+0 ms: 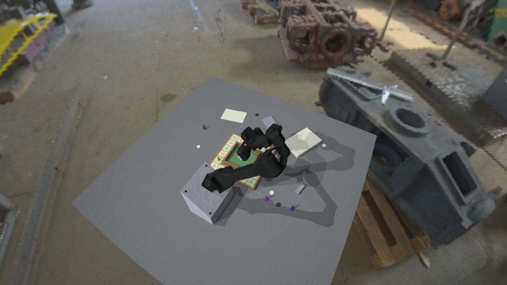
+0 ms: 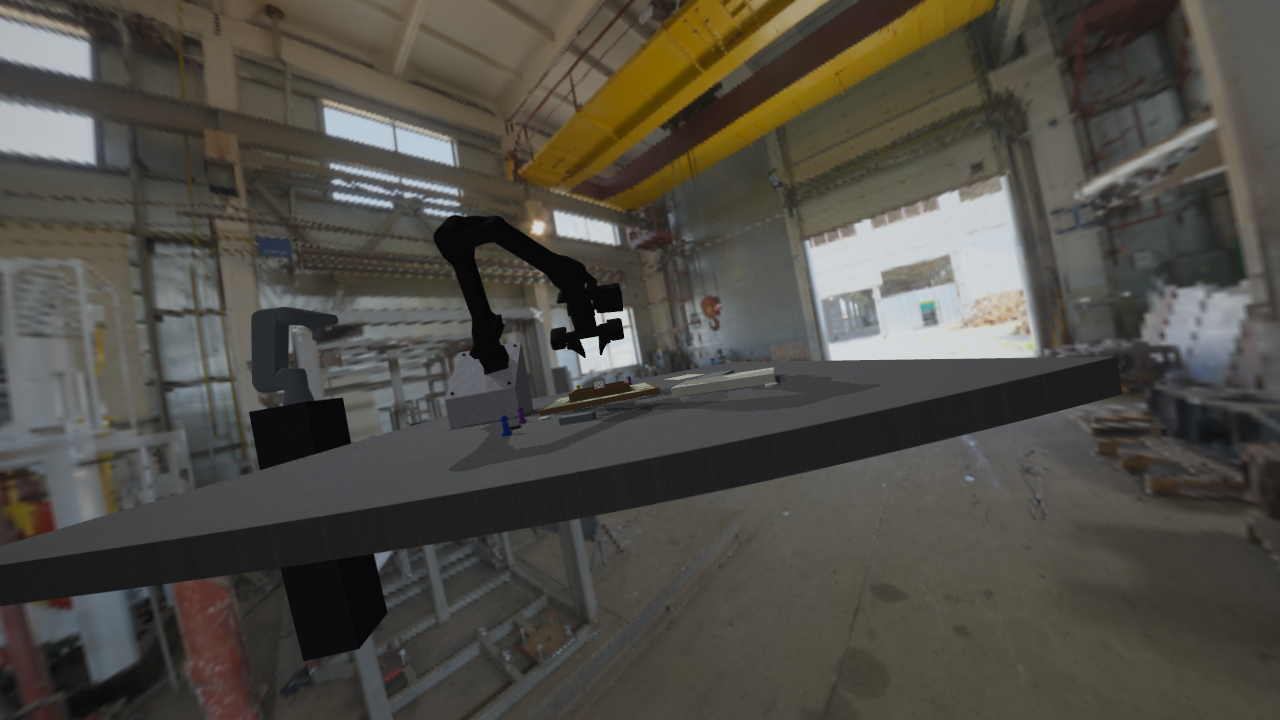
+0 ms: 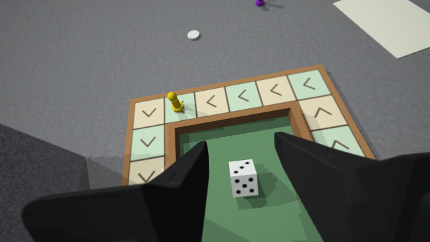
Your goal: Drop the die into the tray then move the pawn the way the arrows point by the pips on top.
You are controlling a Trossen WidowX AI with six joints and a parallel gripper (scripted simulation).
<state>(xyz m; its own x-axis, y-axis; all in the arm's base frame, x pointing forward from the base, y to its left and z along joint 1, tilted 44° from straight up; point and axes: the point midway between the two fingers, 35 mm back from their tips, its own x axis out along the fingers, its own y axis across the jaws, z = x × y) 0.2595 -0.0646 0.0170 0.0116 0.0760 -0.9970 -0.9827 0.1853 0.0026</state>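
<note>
The yellow pawn lies 60 mm behind my gripper tip, 110 mm to the left of it and 90 mm below it. Round my gripper tip: small grey block: 60 mm behind, 350 mm to the right, 120 mm below; green dice tray: 120 mm below; white die: 90 mm below.
</note>
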